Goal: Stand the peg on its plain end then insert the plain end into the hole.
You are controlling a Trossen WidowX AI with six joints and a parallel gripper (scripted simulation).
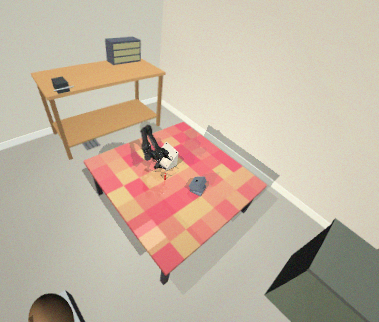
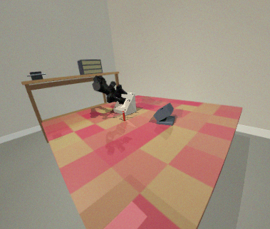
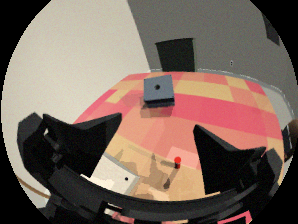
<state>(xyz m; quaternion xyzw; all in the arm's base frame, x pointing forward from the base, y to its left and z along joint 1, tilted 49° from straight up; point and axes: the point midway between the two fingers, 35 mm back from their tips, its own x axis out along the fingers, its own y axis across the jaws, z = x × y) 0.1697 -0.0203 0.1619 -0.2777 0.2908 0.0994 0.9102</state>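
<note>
Right now the red peg is 13 cm below my gripper tip, 3 cm to the right of it and 1 cm behind it. Round my gripper tip: grey-blue sloped panel: 24 cm ahead, 15 cm to the left, 12 cm below.
</note>
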